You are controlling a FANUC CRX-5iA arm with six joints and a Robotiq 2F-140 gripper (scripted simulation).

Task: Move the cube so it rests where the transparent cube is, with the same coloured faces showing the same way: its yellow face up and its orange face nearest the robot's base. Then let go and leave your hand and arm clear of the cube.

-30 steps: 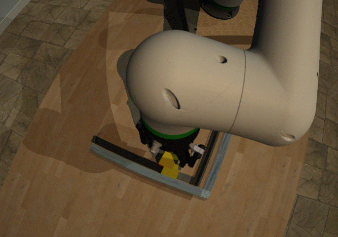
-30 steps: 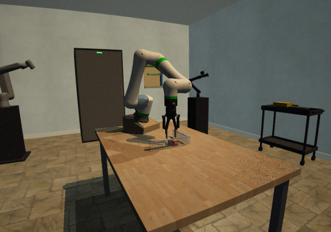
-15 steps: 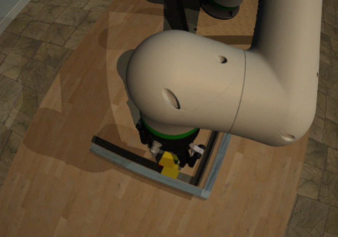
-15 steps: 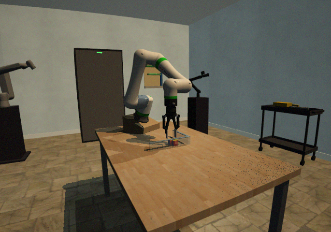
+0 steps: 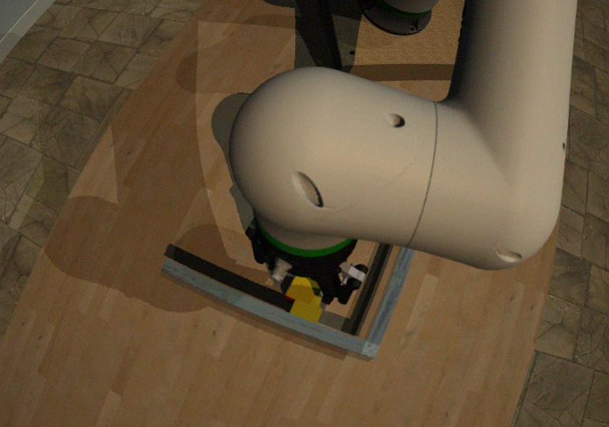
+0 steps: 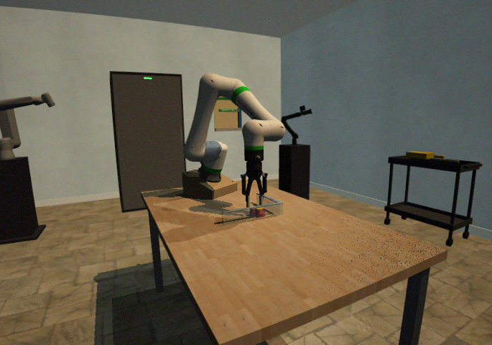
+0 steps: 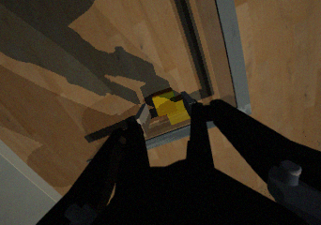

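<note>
Right now my hand is 2 cm short of the transparent cube, 2 cm to the right of it and 5 cm above it. The rest, counted from my hand: grey frame 6 cm behind, 12 cm to the left, 2 cm below.
</note>
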